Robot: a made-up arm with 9 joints. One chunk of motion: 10 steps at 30 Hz.
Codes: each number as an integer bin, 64 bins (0 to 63) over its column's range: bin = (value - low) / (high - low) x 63, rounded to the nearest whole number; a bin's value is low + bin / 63 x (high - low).
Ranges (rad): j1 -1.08..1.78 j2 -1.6..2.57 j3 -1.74..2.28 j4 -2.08..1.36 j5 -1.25..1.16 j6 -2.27..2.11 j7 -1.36..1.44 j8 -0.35..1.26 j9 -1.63..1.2
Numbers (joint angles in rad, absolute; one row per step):
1: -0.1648 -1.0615 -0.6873 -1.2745 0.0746 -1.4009 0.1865 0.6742 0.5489
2: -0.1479 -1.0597 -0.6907 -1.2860 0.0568 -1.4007 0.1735 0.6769 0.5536
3: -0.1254 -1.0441 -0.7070 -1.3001 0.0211 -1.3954 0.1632 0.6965 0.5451
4: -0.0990 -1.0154 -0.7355 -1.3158 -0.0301 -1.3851 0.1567 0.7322 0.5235
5: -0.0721 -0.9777 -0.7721 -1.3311 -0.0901 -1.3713 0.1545 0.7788 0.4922
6: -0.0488 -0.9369 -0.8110 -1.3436 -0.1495 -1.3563 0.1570 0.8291 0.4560
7: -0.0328 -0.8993 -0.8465 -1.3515 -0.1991 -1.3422 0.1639 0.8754 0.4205
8: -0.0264 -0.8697 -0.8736 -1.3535 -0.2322 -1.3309 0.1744 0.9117 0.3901
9: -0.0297 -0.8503 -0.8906 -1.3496 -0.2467 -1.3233 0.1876 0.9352 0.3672
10: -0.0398 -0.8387 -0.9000 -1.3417 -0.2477 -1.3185 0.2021 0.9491 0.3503
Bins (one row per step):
1: 20 8 16 15 35 13 35 40 49
2: 21 8 16 15 34 13 35 40 49
3: 21 8 16 14 33 13 34 41 48
4: 22 9 16 14 32 13 34 42 48
5: 22 9 15 14 30 13 34 44 47
6: 23 10 15 13 29 13 34 46 46
7: 23 11 14 13 27 13 34 48 46
8: 23 11 14 13 27 14 35 49 45
9: 23 11 13 13 26 14 35 50 44
10: 23 12 13 14 26 14 35 51 44

